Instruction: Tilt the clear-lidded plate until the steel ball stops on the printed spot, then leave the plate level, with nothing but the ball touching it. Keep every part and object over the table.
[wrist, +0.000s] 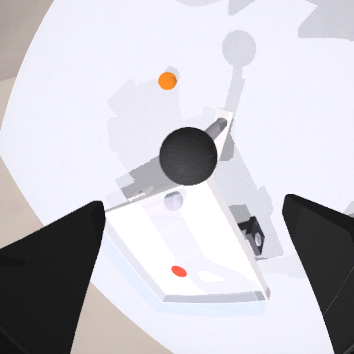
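The clear-lidded plate (220, 240) is in the lower middle of the wrist view, a white tray with raised walls that looks tilted. A red printed spot (179, 271) shows near its lower end. The steel ball (173, 201) shows through the lid near the plate's upper edge, well apart from the spot. A black round knob (188, 156) on a grey rod stands at the upper edge and hides part of it. My gripper (196, 207) is open, its two black fingers wide apart on either side of the plate and knob, touching neither as far as shows.
An orange ball (167, 81) lies on the round white table (100, 50) beyond the knob. A small black bracket (254, 236) stands at the plate's right side. A pale arm (225, 120) carries the rod's foot. The table's edge curves along the left, with beige floor beyond.
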